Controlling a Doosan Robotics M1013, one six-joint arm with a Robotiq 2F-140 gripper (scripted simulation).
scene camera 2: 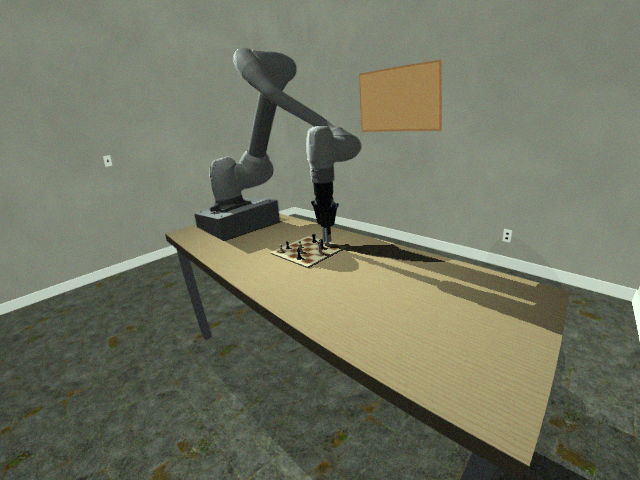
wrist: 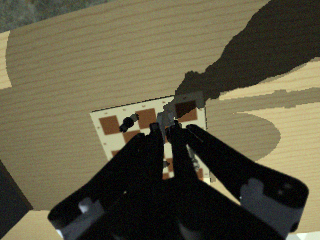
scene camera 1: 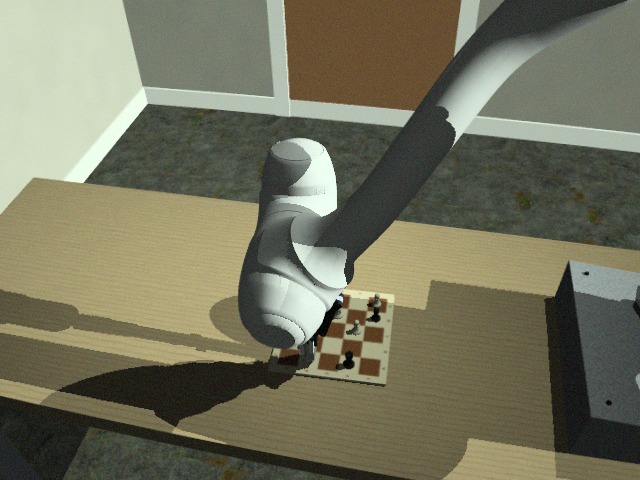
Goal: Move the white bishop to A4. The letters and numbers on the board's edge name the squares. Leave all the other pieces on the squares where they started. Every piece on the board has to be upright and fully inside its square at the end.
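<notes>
Chessboard point(scene camera 1: 370, 348), point(scene camera 2: 309, 256), point(wrist: 188, 108). My gripper point(scene camera 2: 326, 241), point(wrist: 166, 118).
</notes>
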